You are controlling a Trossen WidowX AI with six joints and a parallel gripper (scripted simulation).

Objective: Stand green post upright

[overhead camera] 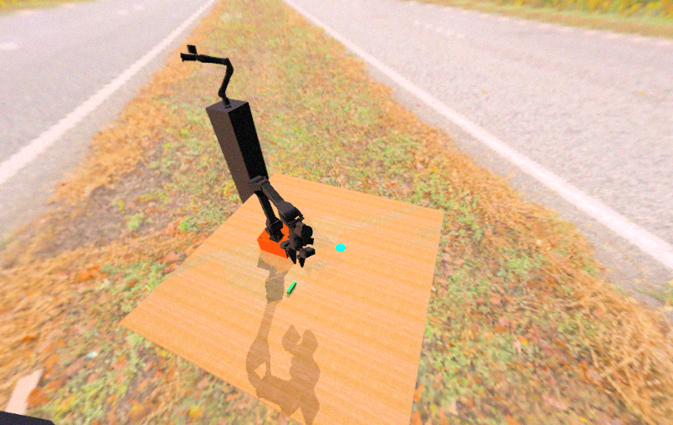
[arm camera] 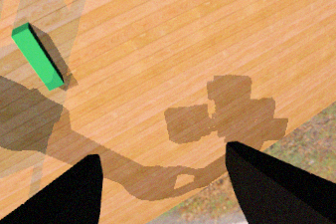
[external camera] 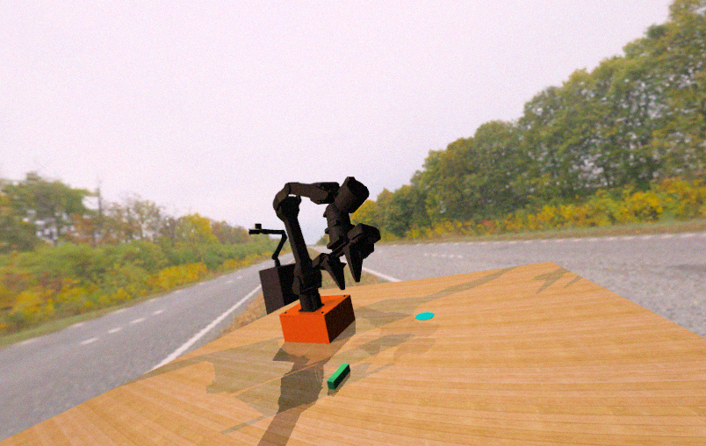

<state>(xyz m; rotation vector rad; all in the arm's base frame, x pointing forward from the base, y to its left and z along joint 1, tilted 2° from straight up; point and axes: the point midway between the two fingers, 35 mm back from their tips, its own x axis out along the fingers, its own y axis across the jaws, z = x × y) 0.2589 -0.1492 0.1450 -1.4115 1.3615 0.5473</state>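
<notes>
The green post lies 60 mm behind my gripper tip, 30 mm to the right of it and 180 mm below it. Also, from my gripper tip: cyan circle 60 mm ahead, 310 mm to the left, 190 mm below.
</notes>
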